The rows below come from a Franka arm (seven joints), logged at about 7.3 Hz.
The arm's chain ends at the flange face. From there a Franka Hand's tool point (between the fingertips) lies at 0.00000 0.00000 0.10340 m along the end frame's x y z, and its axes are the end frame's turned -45 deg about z.
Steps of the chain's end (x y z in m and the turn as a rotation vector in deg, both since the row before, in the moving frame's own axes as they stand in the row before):
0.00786, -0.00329, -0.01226, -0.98, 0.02, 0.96
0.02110, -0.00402, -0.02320, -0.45, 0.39, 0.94
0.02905, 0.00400, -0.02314, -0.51, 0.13, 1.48
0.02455, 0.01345, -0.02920, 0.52, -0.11, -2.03
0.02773, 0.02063, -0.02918, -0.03, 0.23, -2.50
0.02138, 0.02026, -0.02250, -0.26, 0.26, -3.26
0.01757, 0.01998, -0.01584, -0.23, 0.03, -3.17
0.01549, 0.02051, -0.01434, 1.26, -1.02, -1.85
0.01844, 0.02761, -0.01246, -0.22, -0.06, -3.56
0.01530, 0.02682, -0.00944, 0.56, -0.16, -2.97
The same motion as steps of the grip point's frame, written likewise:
0.00665, 0.00450, -0.01228, -0.71, -0.68, 0.96
0.01768, 0.01315, -0.02321, -0.59, -0.04, 0.94
0.01722, 0.02418, -0.02314, -0.45, -0.27, 1.48
0.00836, 0.02606, -0.02920, 0.45, 0.29, -2.03
0.00528, 0.03452, -0.02918, -0.18, 0.14, -2.50
0.00081, 0.03011, -0.02250, -0.37, 0.00, -3.26
-0.00195, 0.02689, -0.01584, -0.18, -0.14, -3.17
-0.00329, 0.02254, -0.01438, 1.61, 0.17, -1.85
-0.00683, 0.03278, -0.01246, -0.11, -0.20, -3.56
-0.00766, 0.02885, -0.00945, 0.51, 0.28, -2.97

